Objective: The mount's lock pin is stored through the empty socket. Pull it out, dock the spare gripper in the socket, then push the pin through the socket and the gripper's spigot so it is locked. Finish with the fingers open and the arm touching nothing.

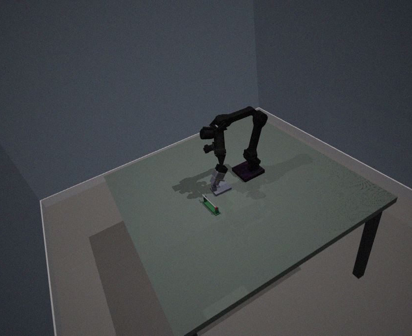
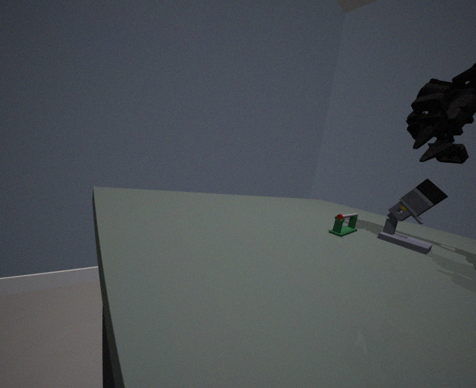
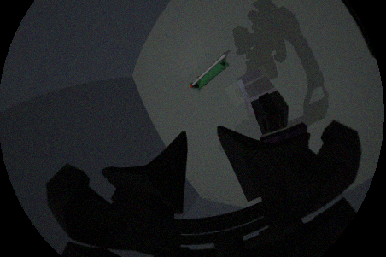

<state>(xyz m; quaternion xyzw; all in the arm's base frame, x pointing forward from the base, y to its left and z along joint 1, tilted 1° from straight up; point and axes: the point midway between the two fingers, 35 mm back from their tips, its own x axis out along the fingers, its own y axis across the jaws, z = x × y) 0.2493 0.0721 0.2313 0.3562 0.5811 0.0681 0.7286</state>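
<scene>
Now: gripper tip 110 mm short of the green cradle, 30 mm to the right of it and 200 mm above it. Also, from my gripper tip: grey mount (10 mm ahead, 80 mm to the right, 170 mm below); then spare gripper (10 mm behind, 80 mm to the right, 110 mm below).
</scene>
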